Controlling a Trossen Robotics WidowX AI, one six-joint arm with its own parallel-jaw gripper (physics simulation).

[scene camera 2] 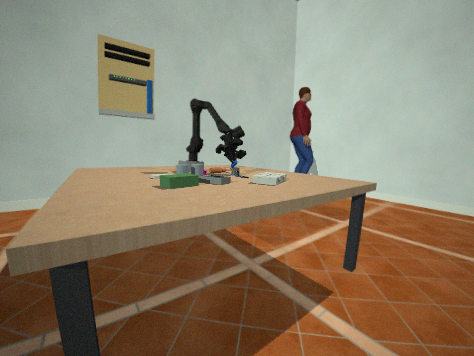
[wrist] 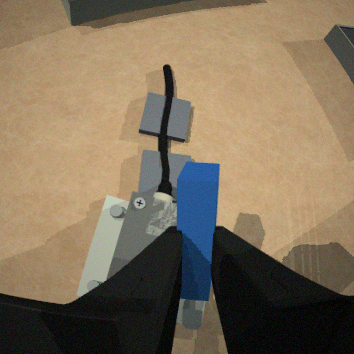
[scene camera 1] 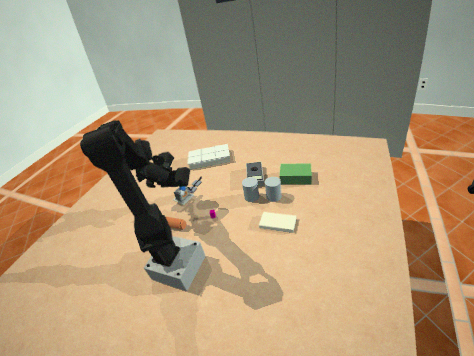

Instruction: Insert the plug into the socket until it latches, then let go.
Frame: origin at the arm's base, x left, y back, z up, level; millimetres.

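Where they show: gripper, between the fingertips: (scene camera 2: 234, 163) (wrist: 195, 237); arm's base, origin of its link: (scene camera 2: 193, 161) (scene camera 1: 166, 254).
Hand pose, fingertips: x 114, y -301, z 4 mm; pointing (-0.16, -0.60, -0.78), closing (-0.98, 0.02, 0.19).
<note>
Each offset is from my fingertips to the top centre of the thing. "spot": to the spot under its first point.
My gripper (wrist: 195, 237) is shut on the blue plug {dy +6, dx -2, dz +22 mm} (scene camera 1: 183, 189) (scene camera 2: 234, 164) (wrist: 198, 192), whose long body points up in the wrist view. The socket {dy +1, dx +12, dz -23 mm} (scene camera 1: 184, 197) (scene camera 2: 235, 172) (wrist: 131, 235) is a grey housing on a pale base plate {spot: dy -1, dx +38, dz -64 mm} (wrist: 97, 247) with bolts. It lies below the fingers and left of the plug in the wrist view. The plug overlaps the housing's right side there; its lower end is hidden, so I cannot tell whether it touches or enters the socket. A black cable {spot: dy -106, dx -1, dz -62 mm} (wrist: 168, 90) runs from the housing over two grey plates {dy -88, dx +1, dz -63 mm} (wrist: 178, 119).
A white box {dy -264, dx +22, dz -33 mm} (scene camera 1: 209, 156) (scene camera 2: 269, 178) stands behind the socket. To the right are a dark box {dy -169, dx -228, dz -38 mm} (scene camera 1: 254, 170), two grey cylinders {dy -50, dx -251, dz +2 mm} (scene camera 1: 250, 190) {dy -66, dx -330, dz +2 mm} (scene camera 1: 273, 190), a green block {dy -187, dx -389, dz -28 mm} (scene camera 1: 295, 173) (scene camera 2: 178, 181) and a cream block {dy +59, dx -375, dz -53 mm} (scene camera 1: 278, 221). A magenta cube {dy +73, dx -149, dz -43 mm} (scene camera 1: 212, 214) and an orange cylinder {spot: dy +157, dx -58, dz -37 mm} (scene camera 1: 177, 223) lie nearer the base.
</note>
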